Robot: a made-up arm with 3 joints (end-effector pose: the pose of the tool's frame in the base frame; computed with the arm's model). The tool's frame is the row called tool. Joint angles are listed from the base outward.
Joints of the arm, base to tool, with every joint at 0 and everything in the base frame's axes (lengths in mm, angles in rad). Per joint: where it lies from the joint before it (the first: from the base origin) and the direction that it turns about. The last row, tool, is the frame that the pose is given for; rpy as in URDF.
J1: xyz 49 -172 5 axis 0.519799 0.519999 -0.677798
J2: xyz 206 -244 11 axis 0 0 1
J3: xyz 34 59 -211 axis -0.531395 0.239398 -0.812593
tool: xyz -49 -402 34 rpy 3.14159 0 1.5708
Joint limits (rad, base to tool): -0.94..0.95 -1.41..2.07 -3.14..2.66
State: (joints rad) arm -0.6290 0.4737 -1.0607
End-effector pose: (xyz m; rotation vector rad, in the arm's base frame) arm 0.7688 -0.2323 -0.0578 0.3599 -3.0342 -0.1833
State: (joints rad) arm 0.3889 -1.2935 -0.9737
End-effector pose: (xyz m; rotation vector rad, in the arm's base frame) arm -0.1048 -0.6693 -0.4298 -2.8065 -1.1235 -0.6630
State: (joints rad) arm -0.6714 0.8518 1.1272
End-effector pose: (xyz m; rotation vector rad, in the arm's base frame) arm 0.2817 -0.5098 0.2769 1.2687 1.6650 -0.3571
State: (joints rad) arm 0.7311 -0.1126 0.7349
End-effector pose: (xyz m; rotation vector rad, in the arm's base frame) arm -0.1892 -0.5105 -0.0992 -2.4873 -0.5788 0.8038
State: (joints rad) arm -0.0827 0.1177 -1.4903
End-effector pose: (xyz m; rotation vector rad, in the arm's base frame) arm 0.6814 -0.4013 -0.3069 -0.1333 -2.6659 -0.9705
